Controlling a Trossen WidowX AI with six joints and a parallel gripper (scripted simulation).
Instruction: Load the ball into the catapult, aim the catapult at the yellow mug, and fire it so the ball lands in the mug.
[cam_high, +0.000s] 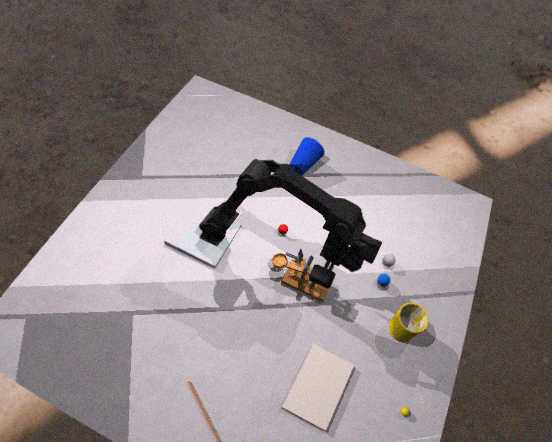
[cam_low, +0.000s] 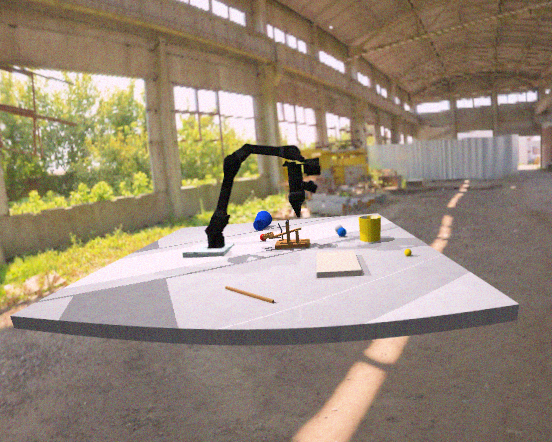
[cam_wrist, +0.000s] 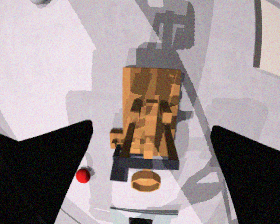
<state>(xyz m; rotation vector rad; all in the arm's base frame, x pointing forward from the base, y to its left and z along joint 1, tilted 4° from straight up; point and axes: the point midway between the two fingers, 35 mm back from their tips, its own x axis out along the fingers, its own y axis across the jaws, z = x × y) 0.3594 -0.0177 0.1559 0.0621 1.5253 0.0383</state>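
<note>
Right now the red ball is 17 cm behind my gripper tip, 13 cm to the left of it and 11 cm below it. The rest, counted from my gripper tip: blue ball (18 cm ahead, 11 cm to the left, 11 cm below); then wooden catapult (7 cm behind, 2 cm to the left, 7 cm below); then grey ball (18 cm ahead, 19 cm to the left, 11 cm below).
</note>
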